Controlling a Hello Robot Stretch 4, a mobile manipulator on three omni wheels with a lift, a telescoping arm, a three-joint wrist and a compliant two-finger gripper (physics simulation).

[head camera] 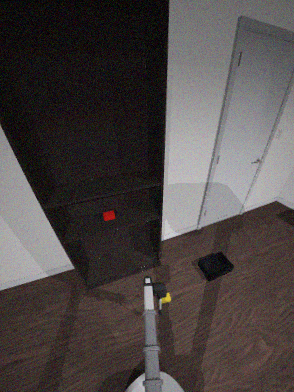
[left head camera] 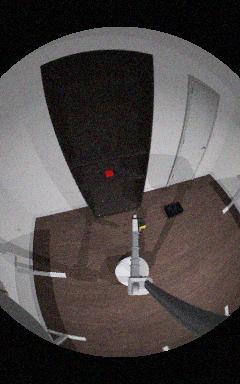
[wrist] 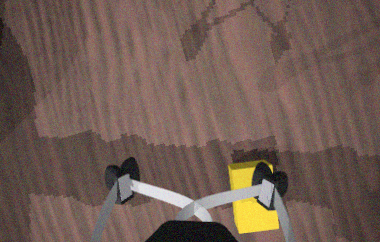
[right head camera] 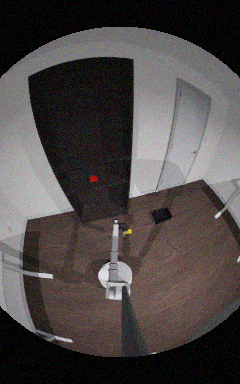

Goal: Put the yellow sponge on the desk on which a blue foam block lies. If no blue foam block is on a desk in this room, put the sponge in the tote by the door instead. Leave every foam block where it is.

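The yellow sponge (head camera: 166, 299) (left head camera: 143, 227) (right head camera: 128, 231) (wrist: 250, 217) lies on the wooden floor. My gripper (head camera: 161, 300) (wrist: 195, 174) is open with nothing between its fingers. It hangs above the floor, and in the wrist view its right fingertip overlaps the upper right part of the sponge, with the sponge partly inside that finger. The black tote (head camera: 220, 273) (left head camera: 175, 215) (right head camera: 163, 220) stands on the floor near the door (head camera: 245, 135) (left head camera: 197, 130) (right head camera: 187, 135). A red block (head camera: 109, 216) (left head camera: 109, 173) (right head camera: 93, 178) shows at the tall dark unit. No blue foam block shows.
The tall dark unit (head camera: 100, 100) (left head camera: 100, 110) (right head camera: 90, 115) stands against the wall, ahead and left of my arm (head camera: 151, 330). The tote is to the right of the gripper. White bars (left head camera: 47, 274) (right head camera: 35, 275) show low at the left in the side head views.
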